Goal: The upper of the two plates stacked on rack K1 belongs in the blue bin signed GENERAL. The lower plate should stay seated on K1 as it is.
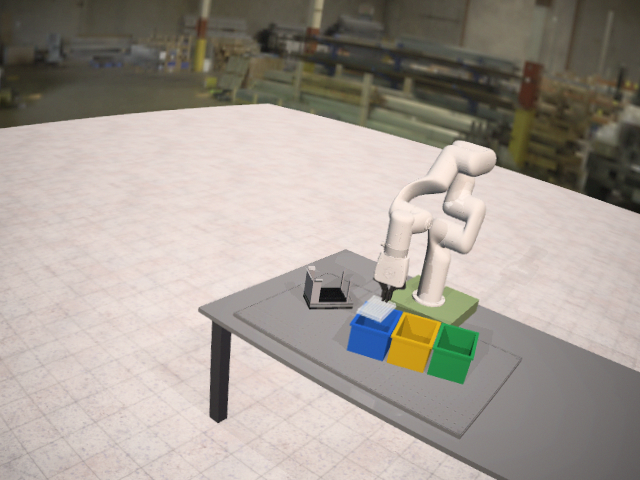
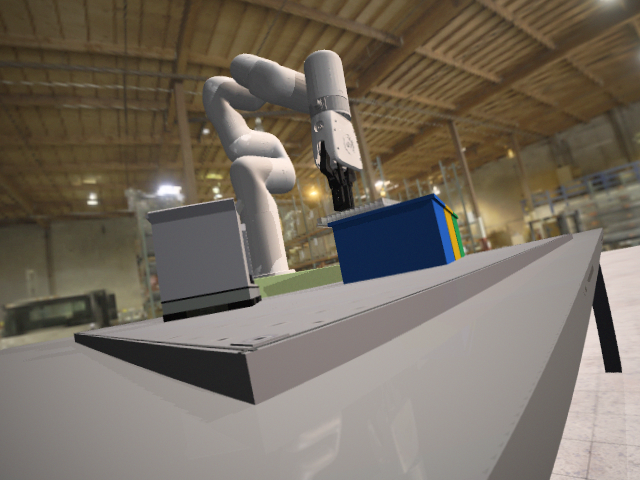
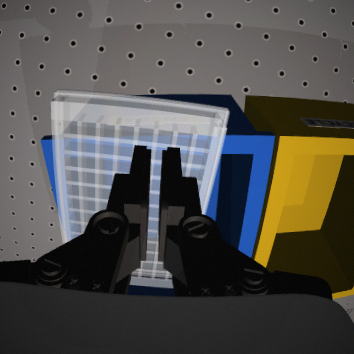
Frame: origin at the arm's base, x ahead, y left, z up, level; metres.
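Seen in the pictures: gripper, fingertip midpoint: (image 1: 385,300) (image 2: 344,210) (image 3: 155,174); arm's base, origin of the base link: (image 1: 428,298) (image 2: 270,278).
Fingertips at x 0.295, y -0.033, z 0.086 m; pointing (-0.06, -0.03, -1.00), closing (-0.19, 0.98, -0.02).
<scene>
Offsets run from my fingertips to a thing's middle. "spot": to the spot under its first point. Level surfaces: height alone.
A clear gridded plate @[dx +0.037, dy -0.006, dz -0.019 m] (image 1: 377,308) (image 2: 373,207) (image 3: 90,165) lies across the top of the blue bin (image 1: 368,341) (image 2: 387,242) (image 3: 263,165), over its rim and sticking out past one side; it is not down inside. The bin's sign cannot be read. My gripper (image 1: 386,300) (image 2: 343,209) (image 3: 155,174) is shut with nothing between the fingers; its tips are at or just above the plate's upper face. Whether they touch it cannot be told. Rack K1 @[dx -0.036, dy -0.245, dz -0.066 m] (image 1: 312,289) (image 2: 196,253) stands apart from the bins. The lower plate cannot be made out in the rack.
A yellow bin (image 1: 408,353) (image 2: 451,232) (image 3: 300,145) stands right beside the blue one, and a green bin @[spot: dx +0.080, dy +0.291, dz -0.071 m] (image 1: 448,364) (image 2: 459,235) beyond it. The arm's green base block (image 1: 465,310) (image 2: 310,279) is behind the bins. Bins and rack stand on a perforated board @[dz -0.126 m] (image 1: 444,413) (image 3: 115,40).
</scene>
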